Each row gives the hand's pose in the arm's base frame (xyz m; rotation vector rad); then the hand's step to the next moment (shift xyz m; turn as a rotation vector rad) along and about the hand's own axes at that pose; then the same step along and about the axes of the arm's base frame.
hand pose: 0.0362 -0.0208 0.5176 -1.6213 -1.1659 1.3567
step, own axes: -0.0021 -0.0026 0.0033 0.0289 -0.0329 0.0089
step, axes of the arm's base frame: -0.0038 -0.0012 0.0025 -0.0139 0.0381 0.0188
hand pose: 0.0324 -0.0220 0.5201 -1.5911 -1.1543 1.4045
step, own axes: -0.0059 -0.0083 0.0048 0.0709 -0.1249 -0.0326
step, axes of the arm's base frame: -0.0062 -0.0029 0.0090 0.0124 0.1115 0.0954
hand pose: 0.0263 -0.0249 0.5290 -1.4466 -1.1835 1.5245
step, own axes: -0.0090 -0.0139 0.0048 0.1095 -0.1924 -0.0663
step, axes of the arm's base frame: -0.0050 -0.0046 0.0159 0.0349 0.1743 0.1476
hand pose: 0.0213 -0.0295 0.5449 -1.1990 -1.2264 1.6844
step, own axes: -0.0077 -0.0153 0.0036 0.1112 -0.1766 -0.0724
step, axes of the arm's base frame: -0.0006 -0.0037 0.0171 0.0397 0.1731 0.1313
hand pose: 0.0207 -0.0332 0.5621 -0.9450 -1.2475 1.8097
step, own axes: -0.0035 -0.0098 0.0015 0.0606 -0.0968 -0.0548
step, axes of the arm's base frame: 0.0019 -0.0011 0.0103 0.0351 0.1008 0.0681
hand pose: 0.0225 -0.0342 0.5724 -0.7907 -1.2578 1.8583
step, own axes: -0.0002 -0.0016 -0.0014 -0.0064 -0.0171 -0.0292
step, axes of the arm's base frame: 0.0016 0.0009 0.0011 0.0312 0.0128 0.0070
